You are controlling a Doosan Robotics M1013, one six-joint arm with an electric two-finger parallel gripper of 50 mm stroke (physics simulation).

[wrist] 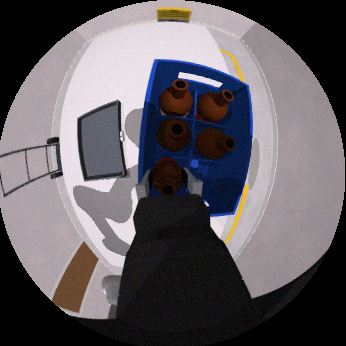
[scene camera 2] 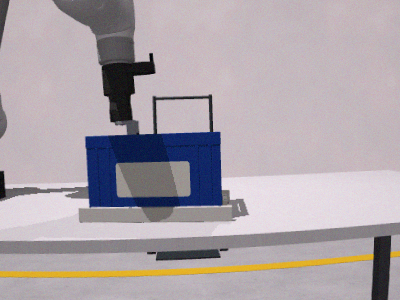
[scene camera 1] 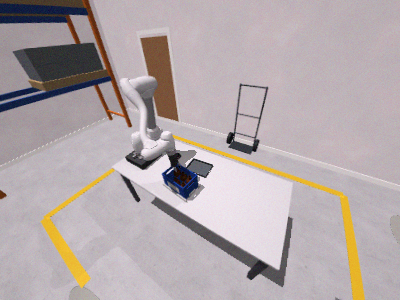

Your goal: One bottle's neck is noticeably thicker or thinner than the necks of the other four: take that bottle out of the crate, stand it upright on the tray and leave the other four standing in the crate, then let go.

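Places are measured from the arm's base along level axes (x left, y up, z ahead), in centimetres.
Where they show: gripper, fingertip midpoint: [wrist: 166,174] [scene camera 1: 178,169].
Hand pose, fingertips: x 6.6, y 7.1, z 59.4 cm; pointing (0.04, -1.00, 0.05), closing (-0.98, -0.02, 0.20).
Note:
Each offset is from my fingertips to the top centre of the thing. "pt": to the spot under its first point. Level surfaces: height alone.
The blue crate @[dx -4.5, dy +3.0, dz +7.4 cm] [scene camera 1: 173,187] [scene camera 2: 205,170] [wrist: 150,90] stands on the table and holds several brown bottles. In the wrist view, two bottles @[dx +0.6, dy +1.8, dz +15.5 cm] [wrist: 176,102] @[dx -8.0, dy +1.8, dz +16.7 cm] [wrist: 212,107] stand in the far row. A middle-row bottle @[dx -0.2, dy +1.8, dz +7.4 cm] [wrist: 170,140] has a neck that looks wider than some others; its neighbour @[dx -9.3, dy +1.8, dz +7.5 cm] [wrist: 210,144] is beside it. The nearest bottle @[dx -0.4, dy +1.8, dz -2.0 cm] [wrist: 166,175] stands between my fingers, apart from them as far as I see. My gripper [scene camera 1: 176,169] [scene camera 2: 132,134] [wrist: 166,174] is open, its fingertips at the crate's top. The dark tray @[pt dx +26.1, dy -14.0, dz +4.4 cm] [scene camera 1: 200,167] [wrist: 101,142] lies beside the crate, with no bottle on it.
The crate compartment to the right of the nearest bottle is empty. The crate walls and dividers surround the bottles. The white table @[dy -14.5 cm] [scene camera 1: 240,200] [scene camera 2: 310,200] [wrist: 125,50] carries the arm's dark base [scene camera 1: 140,160]. A hand truck [scene camera 1: 237,115] stands on the floor behind it.

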